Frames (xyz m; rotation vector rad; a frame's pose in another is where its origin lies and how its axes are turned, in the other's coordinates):
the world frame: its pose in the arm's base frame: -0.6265 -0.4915 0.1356 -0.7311 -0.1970 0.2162
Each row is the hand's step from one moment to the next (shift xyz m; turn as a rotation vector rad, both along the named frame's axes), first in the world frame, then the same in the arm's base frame.
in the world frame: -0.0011 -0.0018 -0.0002 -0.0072 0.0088 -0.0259
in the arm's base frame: -0.0008 -0.0017 0.0010 -0.0015 -0.0120 -0.0256
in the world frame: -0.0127 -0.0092 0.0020 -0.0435 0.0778 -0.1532
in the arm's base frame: -0.0115 -0.0087 0.0064 -0.0129 -0.0528 -0.1687
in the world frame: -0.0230 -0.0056 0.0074 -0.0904 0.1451 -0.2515
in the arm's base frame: -0.0232 -0.0054 0.0068 -0.0416 -0.0791 -0.2907
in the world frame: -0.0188 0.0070 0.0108 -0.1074 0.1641 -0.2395
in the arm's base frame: -0.0216 0.0070 0.0012 -0.0633 -0.0621 -0.2966
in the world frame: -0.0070 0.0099 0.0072 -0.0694 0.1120 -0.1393
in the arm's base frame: -0.0098 0.0099 -0.0022 -0.0456 -0.0260 -0.1844
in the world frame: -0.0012 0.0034 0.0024 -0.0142 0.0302 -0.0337
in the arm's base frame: -0.0022 0.0037 -0.0007 -0.0089 -0.0034 -0.0465
